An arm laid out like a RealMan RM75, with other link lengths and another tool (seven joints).
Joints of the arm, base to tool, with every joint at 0 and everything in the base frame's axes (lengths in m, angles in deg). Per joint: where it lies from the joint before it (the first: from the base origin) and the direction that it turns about. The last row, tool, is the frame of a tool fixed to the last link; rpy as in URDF.
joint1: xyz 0 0 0.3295 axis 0 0 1
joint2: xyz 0 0 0 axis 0 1 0
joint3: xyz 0 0 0.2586 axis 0 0 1
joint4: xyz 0 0 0 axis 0 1 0
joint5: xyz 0 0 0.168 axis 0 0 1
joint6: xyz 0 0 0 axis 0 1 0
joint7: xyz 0 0 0.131 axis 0 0 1
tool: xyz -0.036 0.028 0.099 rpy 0 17.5 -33.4
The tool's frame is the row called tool.
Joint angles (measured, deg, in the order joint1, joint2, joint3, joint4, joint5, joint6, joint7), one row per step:
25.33 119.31 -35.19 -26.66 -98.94 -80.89 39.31
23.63 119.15 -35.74 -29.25 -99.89 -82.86 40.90
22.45 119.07 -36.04 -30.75 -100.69 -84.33 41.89
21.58 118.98 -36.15 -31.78 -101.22 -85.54 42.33
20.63 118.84 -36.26 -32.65 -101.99 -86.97 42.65
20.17 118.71 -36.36 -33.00 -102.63 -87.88 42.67
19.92 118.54 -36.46 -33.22 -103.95 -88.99 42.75
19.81 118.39 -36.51 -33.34 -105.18 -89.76 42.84
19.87 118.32 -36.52 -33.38 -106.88 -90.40 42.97
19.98 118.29 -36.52 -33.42 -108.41 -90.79 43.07
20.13 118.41 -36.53 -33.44 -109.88 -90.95 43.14
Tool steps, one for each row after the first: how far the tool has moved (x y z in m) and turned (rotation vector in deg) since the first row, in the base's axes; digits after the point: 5 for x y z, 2 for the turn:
0.00427 -0.00937 0.00400 -0.94 -0.51 0.45
0.00713 -0.01709 0.00558 -1.89 -0.75 0.69
0.00910 -0.02305 0.00709 -2.44 -0.96 1.03
0.01154 -0.03076 0.00780 -3.31 -1.22 1.44
0.01284 -0.03591 0.00742 -4.05 -1.50 1.87
0.01390 -0.04253 0.00520 -5.49 -2.01 2.54
0.01511 -0.04757 0.00304 -6.76 -2.52 2.99
0.01642 -0.05289 -0.00078 -8.41 -3.23 3.42
0.01780 -0.05704 -0.00433 -9.80 -3.95 3.73
0.01886 -0.06062 -0.00860 -11.10 -4.63 3.93

